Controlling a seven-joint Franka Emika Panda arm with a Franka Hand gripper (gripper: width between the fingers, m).
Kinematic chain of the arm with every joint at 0, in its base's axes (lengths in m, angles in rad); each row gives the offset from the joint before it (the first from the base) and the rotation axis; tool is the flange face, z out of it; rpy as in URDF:
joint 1: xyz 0 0 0.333 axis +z
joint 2: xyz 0 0 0 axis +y
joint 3: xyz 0 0 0.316 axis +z
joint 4: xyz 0.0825 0 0 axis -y
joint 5: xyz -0.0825 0 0.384 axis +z
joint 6: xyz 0 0 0 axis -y
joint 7: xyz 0.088 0 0 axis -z
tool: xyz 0 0 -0.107 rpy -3.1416 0 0
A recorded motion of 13 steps. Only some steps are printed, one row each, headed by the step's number.
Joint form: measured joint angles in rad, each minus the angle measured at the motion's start. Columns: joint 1, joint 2, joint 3, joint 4, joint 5, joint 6, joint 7.
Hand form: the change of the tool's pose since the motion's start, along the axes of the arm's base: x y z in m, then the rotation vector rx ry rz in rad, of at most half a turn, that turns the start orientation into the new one. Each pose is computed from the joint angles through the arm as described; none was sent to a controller.
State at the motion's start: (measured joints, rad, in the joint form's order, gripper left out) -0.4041 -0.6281 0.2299 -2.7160 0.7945 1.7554 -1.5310
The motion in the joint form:
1: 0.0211 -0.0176 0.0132 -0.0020 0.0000 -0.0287 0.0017
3: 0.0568 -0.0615 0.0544 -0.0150 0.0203 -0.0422 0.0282
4: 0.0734 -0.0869 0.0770 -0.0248 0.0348 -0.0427 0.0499
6: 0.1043 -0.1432 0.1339 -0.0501 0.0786 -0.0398 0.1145
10: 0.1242 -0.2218 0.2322 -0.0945 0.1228 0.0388 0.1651
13: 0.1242 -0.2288 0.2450 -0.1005 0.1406 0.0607 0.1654
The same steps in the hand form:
1: -0.0045 0.0139 0.0025 0.0008 0.0096 0.0449
3: -0.0123 0.0404 0.0064 -0.0161 0.0126 0.0874
4: -0.0170 0.0530 0.0077 -0.0270 0.0143 0.0959
6: -0.0284 0.0799 0.0078 -0.0496 0.0276 0.0908
10: -0.0391 0.1036 0.0015 -0.1344 -0.0213 0.0641
13: -0.0385 0.1054 0.0007 -0.1373 -0.0387 0.0515

